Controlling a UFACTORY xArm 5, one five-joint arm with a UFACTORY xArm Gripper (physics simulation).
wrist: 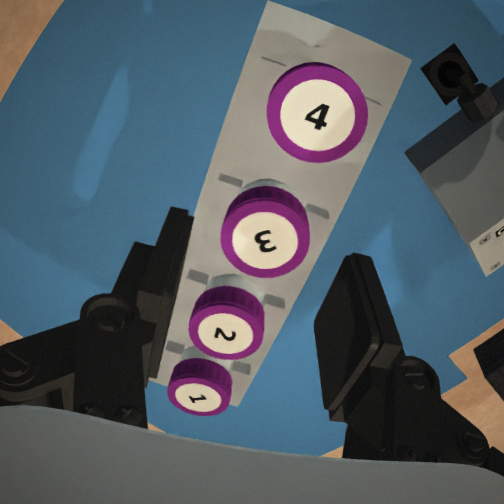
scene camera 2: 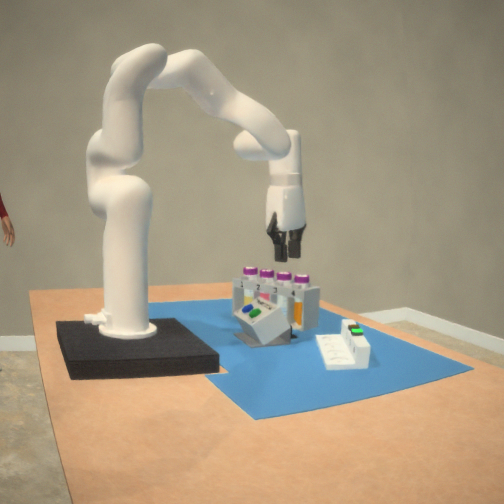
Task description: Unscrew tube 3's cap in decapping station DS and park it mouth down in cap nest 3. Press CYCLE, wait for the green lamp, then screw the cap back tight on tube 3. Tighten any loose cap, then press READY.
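The decapping station [scene camera 2: 276,305] is a grey rack on the blue mat holding a row of tubes with purple caps. In the wrist view the caps read 1 [wrist: 199,386], 2 [wrist: 226,322], 3 [wrist: 265,231] and 4 [wrist: 317,111] from near to far. Cap 3 [scene camera 2: 284,276] sits on its tube. My gripper [scene camera 2: 287,248] hangs open and empty a short way above the rack, over caps 3 and 4. In the wrist view its fingers [wrist: 260,295] straddle the row, clear of the caps.
A sloped panel with a blue button [scene camera 2: 247,308] and a green button [scene camera 2: 255,313] fronts the rack. A white stepped block [scene camera 2: 345,348] with a green lamp or button [scene camera 2: 356,330] stands to the right on the mat. A person's arm [scene camera 2: 6,222] shows at the left edge.
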